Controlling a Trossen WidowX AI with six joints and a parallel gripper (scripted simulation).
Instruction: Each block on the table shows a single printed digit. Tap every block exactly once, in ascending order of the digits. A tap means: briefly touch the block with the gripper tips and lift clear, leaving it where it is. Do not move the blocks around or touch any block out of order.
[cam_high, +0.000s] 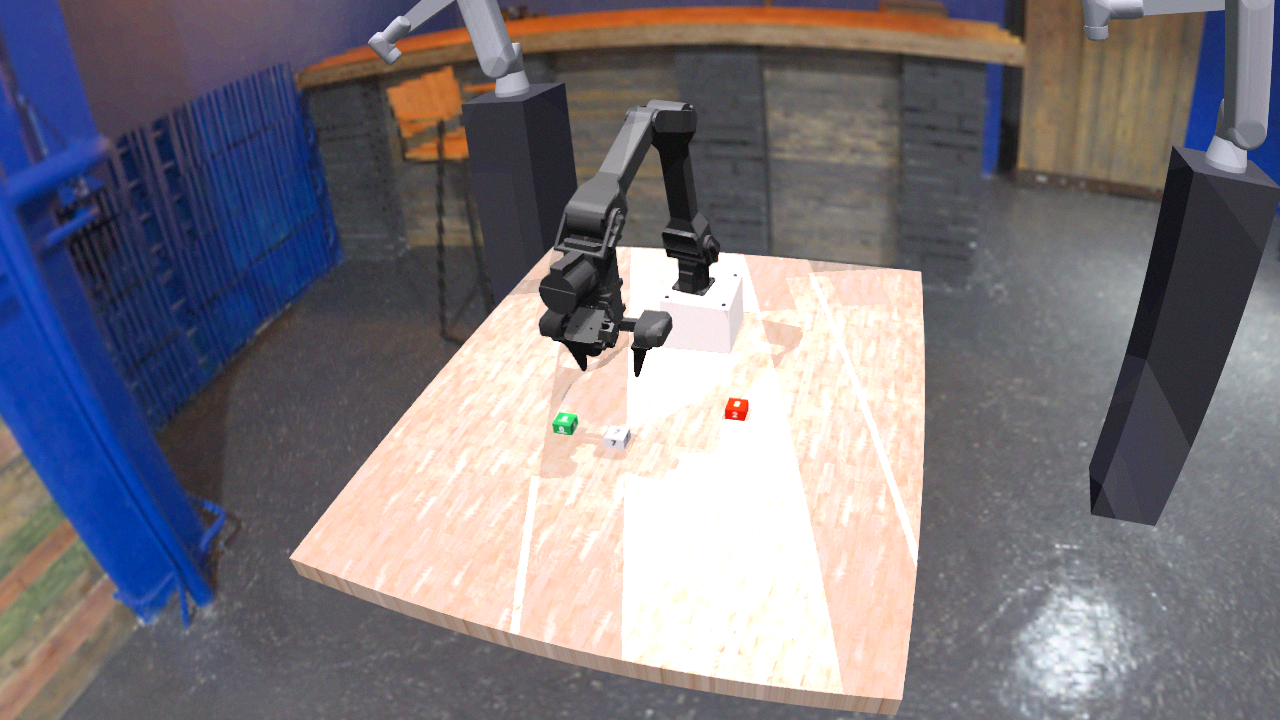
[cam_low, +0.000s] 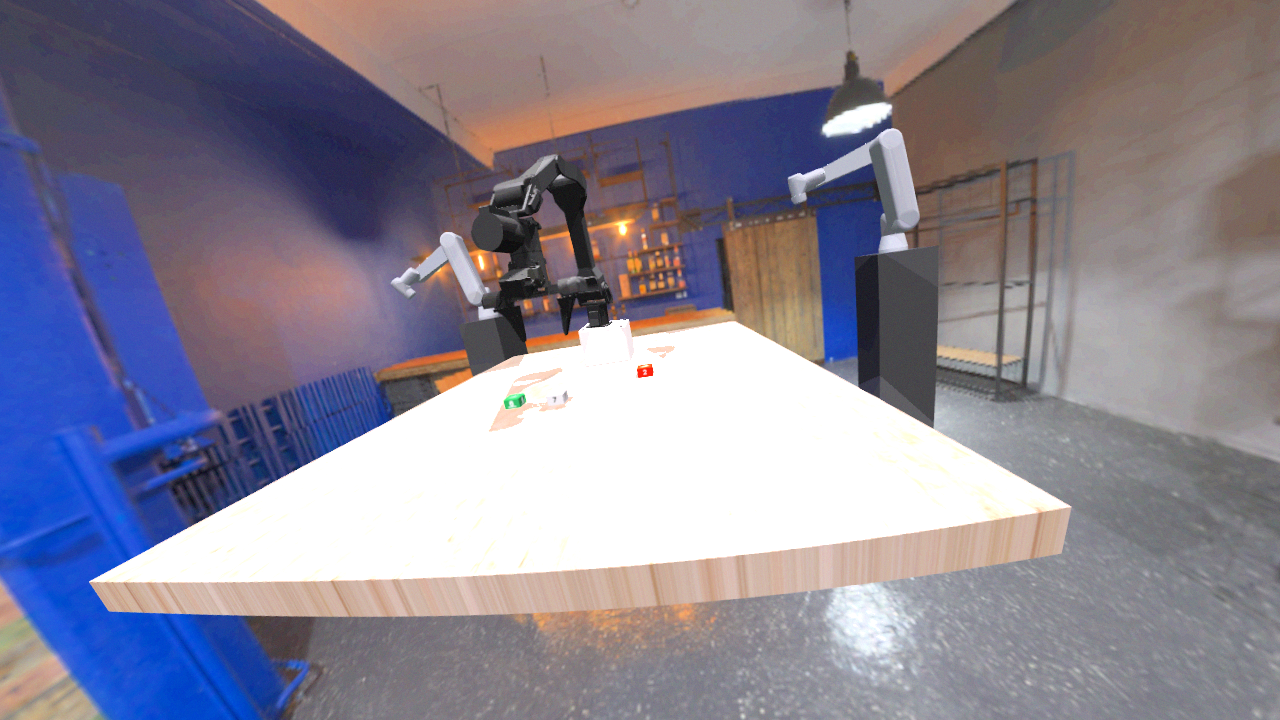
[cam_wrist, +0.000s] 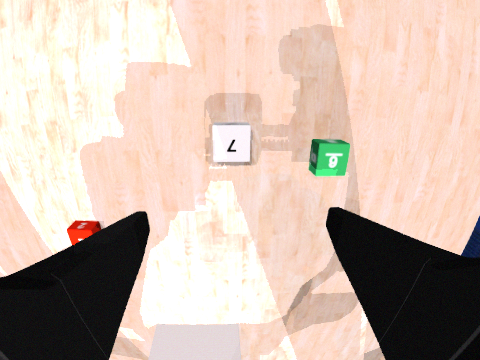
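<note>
The red block lies 12 cm behind my gripper tip, 15 cm to the left of it and 12 cm below it. Round my gripper tip: white block (1 cm ahead, 11 cm below); then green block (1 cm ahead, 10 cm to the right, 11 cm below).
</note>
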